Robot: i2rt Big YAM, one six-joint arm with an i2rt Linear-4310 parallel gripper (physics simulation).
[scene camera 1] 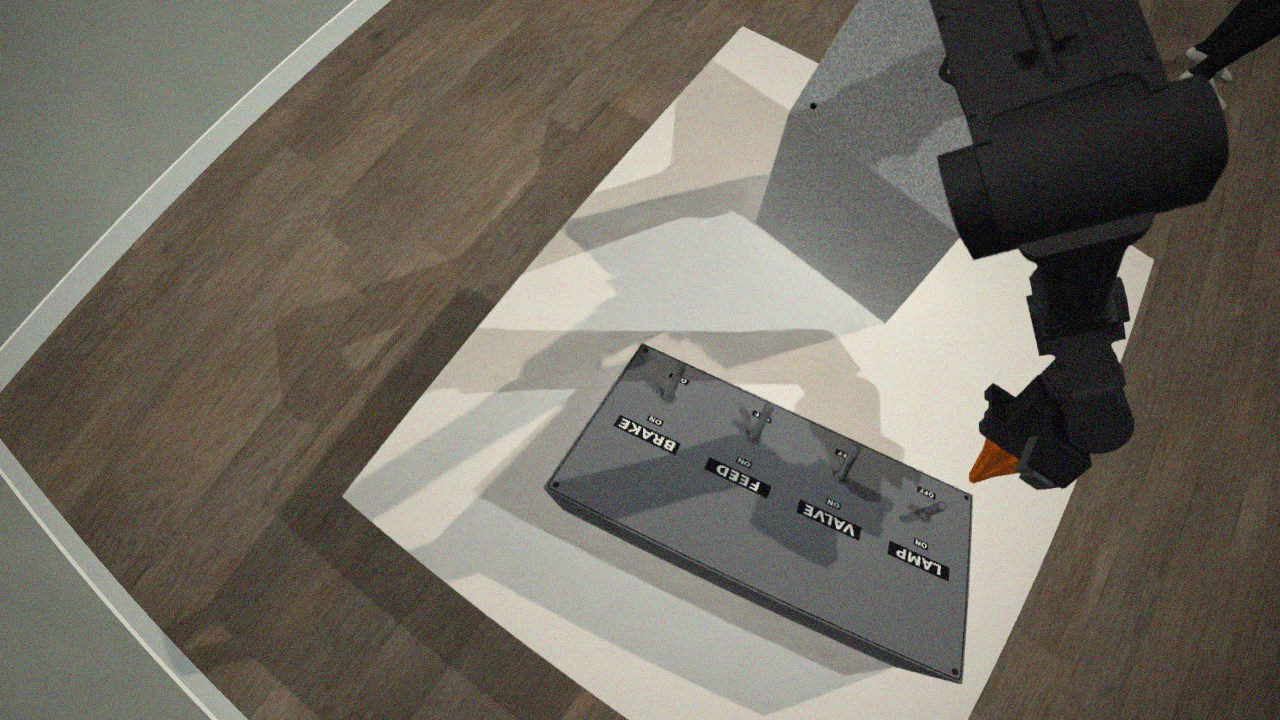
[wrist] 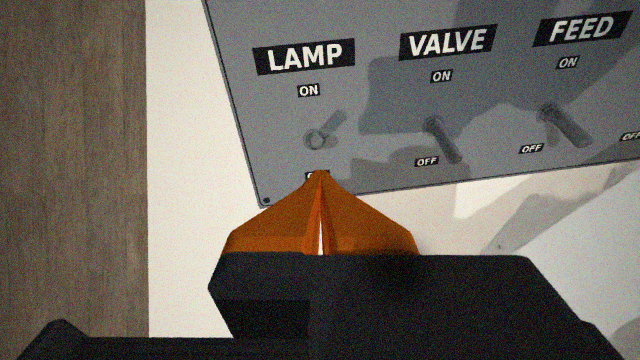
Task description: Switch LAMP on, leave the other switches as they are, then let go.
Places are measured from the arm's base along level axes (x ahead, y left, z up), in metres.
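Pixels of known places: gripper, fingertip midpoint: [scene camera 1: 971,478] [wrist: 320,179].
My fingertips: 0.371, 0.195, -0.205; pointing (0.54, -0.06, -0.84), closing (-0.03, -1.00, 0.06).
For each thing: its top centre in the pictures, then the offset to it from my fingertips, as dx, dy, dz. "spot": a spot on its surface instead. Level surfaces: height alone.
- LAMP switch, top centre: [wrist: 316,139] [scene camera 1: 942,506] +0.028, +0.000, -0.051
- VALVE lever, top centre: [wrist: 457,139] [scene camera 1: 853,458] +0.027, -0.121, -0.063
- FEED lever, top centre: [scene camera 1: 764,417] [wrist: 590,123] +0.037, -0.240, -0.063
- BRAKE lever, surface spot: [scene camera 1: 673,383] spot: +0.053, -0.360, -0.078
- white mat, surface height: dz -0.195
The LAMP switch [scene camera 1: 926,510] [wrist: 316,139] is at the panel's right end in the scene view. Its short lever shows almost end-on in the wrist view. It does not lean towards OFF like its neighbours and seems tipped to the ON side. The VALVE lever [scene camera 1: 845,461] [wrist: 444,139], FEED lever [scene camera 1: 759,423] [wrist: 567,126] and BRAKE lever [scene camera 1: 673,383] lean towards OFF. My gripper [scene camera 1: 973,479] [wrist: 320,179] is shut and empty, its orange tips together. It is apart from the LAMP lever, off the panel's OFF-side corner, and partly covers the LAMP's OFF label in the wrist view.
The grey panel [scene camera 1: 760,546] [wrist: 240,55] lies on a white mat [scene camera 1: 1011,528] [wrist: 185,150]. A speckled grey block [scene camera 1: 832,197] stands behind it, beside my dark arm [scene camera 1: 1083,170]. Wooden floor [scene camera 1: 402,179] [wrist: 75,150] surrounds the mat. Shadows cross the panel.
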